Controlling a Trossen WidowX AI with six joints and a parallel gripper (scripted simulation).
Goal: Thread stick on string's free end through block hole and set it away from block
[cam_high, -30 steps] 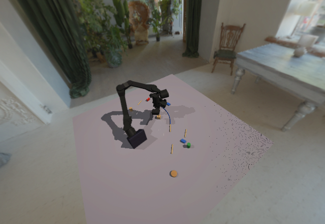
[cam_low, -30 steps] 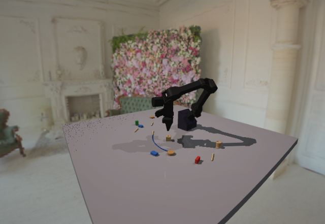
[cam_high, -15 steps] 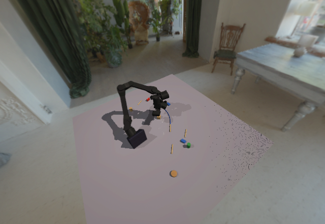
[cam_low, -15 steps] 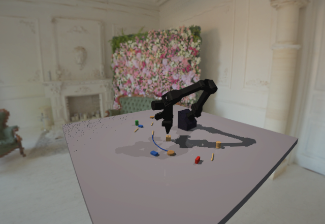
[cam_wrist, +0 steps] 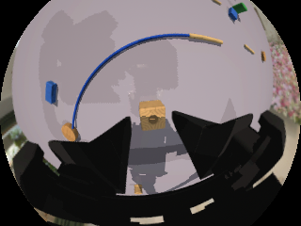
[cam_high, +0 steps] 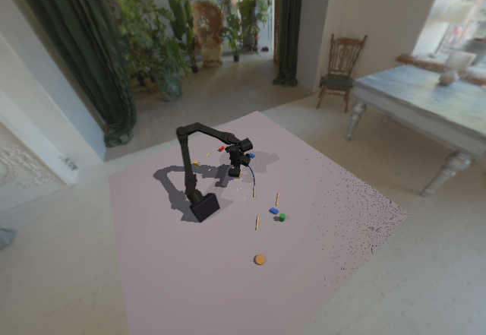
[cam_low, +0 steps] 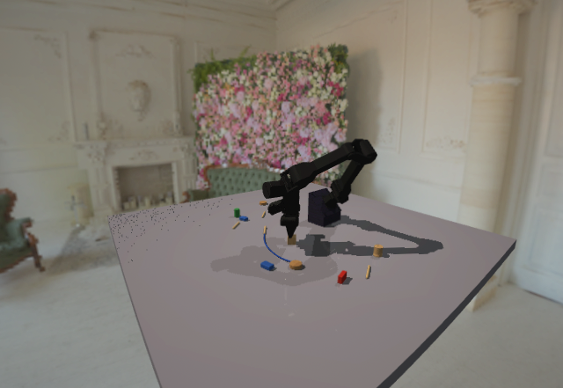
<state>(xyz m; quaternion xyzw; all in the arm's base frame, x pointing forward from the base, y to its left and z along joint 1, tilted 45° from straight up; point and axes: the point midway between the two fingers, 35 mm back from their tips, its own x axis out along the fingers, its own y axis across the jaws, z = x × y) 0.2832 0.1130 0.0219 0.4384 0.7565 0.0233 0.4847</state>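
The wooden block is 20 mm below my gripper tip and 10 mm behind it. From my gripper tip the other things lie so: wooden cylinder (250 mm to the left, 190 mm behind, 20 mm below); red block (290 mm to the left, 30 mm ahead, 20 mm below); blue piece (160 mm ahead, 100 mm to the left, 30 mm below).
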